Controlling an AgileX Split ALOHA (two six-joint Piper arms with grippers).
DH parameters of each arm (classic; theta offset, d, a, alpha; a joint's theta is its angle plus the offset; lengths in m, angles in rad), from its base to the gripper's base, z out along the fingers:
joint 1: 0 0.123 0 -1.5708
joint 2: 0.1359 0 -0.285 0
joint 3: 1.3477 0 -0.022 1.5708
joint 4: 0 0.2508 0 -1.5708
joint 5: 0 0 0.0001 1.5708
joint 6: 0 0.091 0 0
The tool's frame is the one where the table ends.
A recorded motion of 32 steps. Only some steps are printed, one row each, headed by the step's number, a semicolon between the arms.
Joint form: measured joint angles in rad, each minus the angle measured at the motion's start. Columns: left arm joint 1, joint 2, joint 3, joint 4, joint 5, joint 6; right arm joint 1, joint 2, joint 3, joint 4, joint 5, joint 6.
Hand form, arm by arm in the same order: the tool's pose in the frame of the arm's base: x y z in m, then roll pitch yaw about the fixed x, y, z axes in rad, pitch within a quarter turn. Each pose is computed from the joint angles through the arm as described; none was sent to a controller.
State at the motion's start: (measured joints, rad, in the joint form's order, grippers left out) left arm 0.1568 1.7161 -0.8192 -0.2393 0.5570 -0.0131; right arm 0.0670 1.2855 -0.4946 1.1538 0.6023 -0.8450
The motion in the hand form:
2: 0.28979 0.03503 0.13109 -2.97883 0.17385 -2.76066; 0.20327 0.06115 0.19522 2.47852 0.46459 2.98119
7: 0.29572 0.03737 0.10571 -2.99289 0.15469 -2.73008; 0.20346 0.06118 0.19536 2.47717 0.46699 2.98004
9: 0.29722 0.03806 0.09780 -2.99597 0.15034 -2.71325; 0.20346 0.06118 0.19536 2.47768 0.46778 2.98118
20: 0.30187 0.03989 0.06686 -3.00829 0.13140 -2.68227; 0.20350 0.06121 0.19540 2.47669 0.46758 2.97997
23: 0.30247 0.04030 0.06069 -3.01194 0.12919 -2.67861; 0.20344 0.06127 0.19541 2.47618 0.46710 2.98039
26: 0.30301 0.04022 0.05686 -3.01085 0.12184 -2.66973; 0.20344 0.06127 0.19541 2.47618 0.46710 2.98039
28: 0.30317 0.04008 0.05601 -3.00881 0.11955 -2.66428; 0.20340 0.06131 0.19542 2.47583 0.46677 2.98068
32: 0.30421 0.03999 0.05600 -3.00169 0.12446 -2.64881; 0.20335 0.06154 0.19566 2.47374 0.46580 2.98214
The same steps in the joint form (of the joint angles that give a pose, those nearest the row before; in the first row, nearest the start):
2: 0.0011 0.0437 -0.0054 -0.0008 -0.0268 0.0000; 0.0000 0.0000 0.0000 0.0090 0.0001 -0.0044
7: 0.0011 0.1342 -0.0066 -0.0008 -0.0989 -0.0227; 0.0000 0.0000 0.0000 0.0133 -0.0010 -0.0087
9: 0.0011 0.1619 -0.0066 -0.0017 -0.1236 -0.0361; 0.0000 0.0000 0.0000 0.0133 -0.0010 -0.0100
20: 0.0011 0.2716 -0.0125 -0.0227 -0.2088 -0.0400; 0.0000 0.0000 0.0000 0.0146 -0.0010 -0.0100
23: 0.0011 0.2932 -0.0137 -0.0256 -0.2266 -0.0393; 0.0000 0.0000 0.0000 0.0146 -0.0001 -0.0100
26: 0.0011 0.3076 -0.0169 -0.0353 -0.2313 -0.0389; 0.0000 0.0000 0.0000 0.0146 -0.0001 -0.0100
28: 0.0011 0.3108 -0.0177 -0.0419 -0.2322 -0.0380; 0.0000 0.0000 0.0000 0.0145 0.0006 -0.0100
32: 0.0011 0.3119 -0.0188 -0.0572 -0.2393 -0.0381; 0.0000 0.0000 -0.0008 0.0145 0.0040 -0.0100

